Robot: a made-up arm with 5 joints.
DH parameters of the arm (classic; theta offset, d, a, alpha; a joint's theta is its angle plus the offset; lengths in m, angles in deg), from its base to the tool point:
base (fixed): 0 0 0.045 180
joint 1: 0 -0.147 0.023 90
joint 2: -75.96 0 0.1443 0
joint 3: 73.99 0 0.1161 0
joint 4: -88.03 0.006 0 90
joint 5: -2.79 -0.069 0 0
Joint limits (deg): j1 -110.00..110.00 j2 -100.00..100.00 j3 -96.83..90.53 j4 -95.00..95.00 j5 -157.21..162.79
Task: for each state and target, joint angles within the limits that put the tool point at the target. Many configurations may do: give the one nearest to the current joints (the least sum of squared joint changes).
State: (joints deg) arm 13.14 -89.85 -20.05 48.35 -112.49
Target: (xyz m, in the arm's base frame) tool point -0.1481 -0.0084 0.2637
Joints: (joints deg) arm -4.27 -100.00 -54.39 94.02 -112.49
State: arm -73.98 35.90 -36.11 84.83 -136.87
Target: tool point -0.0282 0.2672 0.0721
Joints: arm -104.08 63.58 -43.08 67.04 -136.87
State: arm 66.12 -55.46 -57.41 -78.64 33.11
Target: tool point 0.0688 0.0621 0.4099
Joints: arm 105.79 -30.81 -47.00 -93.46 33.11
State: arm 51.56 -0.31 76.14 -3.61 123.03
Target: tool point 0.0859 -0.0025 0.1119
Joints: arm 11.92 -13.89 90.29 25.32 123.03
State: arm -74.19 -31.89 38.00 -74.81 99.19
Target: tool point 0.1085 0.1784 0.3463
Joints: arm -68.59 -8.03 11.78 -63.16 99.19
